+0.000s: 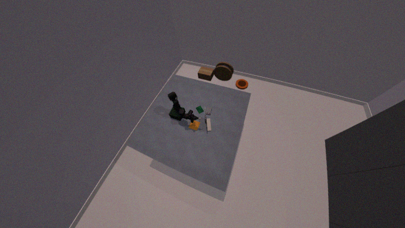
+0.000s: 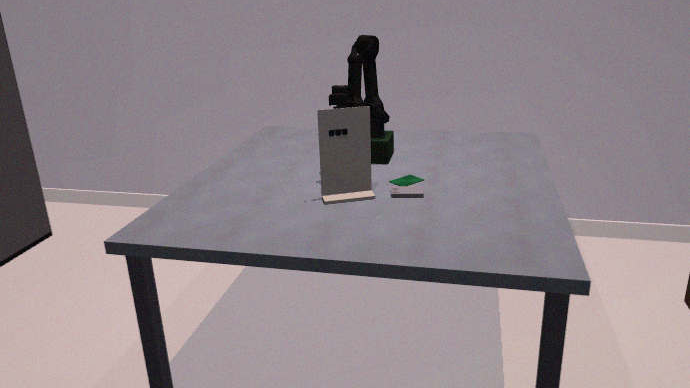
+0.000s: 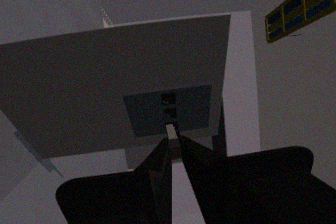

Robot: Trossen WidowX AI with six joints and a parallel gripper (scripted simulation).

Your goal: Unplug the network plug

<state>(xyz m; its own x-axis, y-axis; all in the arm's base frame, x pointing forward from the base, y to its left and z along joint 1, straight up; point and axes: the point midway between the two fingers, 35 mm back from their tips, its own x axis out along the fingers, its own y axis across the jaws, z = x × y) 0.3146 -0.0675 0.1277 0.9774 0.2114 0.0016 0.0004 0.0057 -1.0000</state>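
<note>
The orange marked square lies 80 mm behind my gripper tip, 20 mm to the right of it and 220 mm below it. Also, from my gripper tip: network plug: right at my gripper tip; grey upright panel: 80 mm ahead, 40 mm to the left, 80 mm below; small grey block: 10 mm ahead, 240 mm to the left, 210 mm below.
</note>
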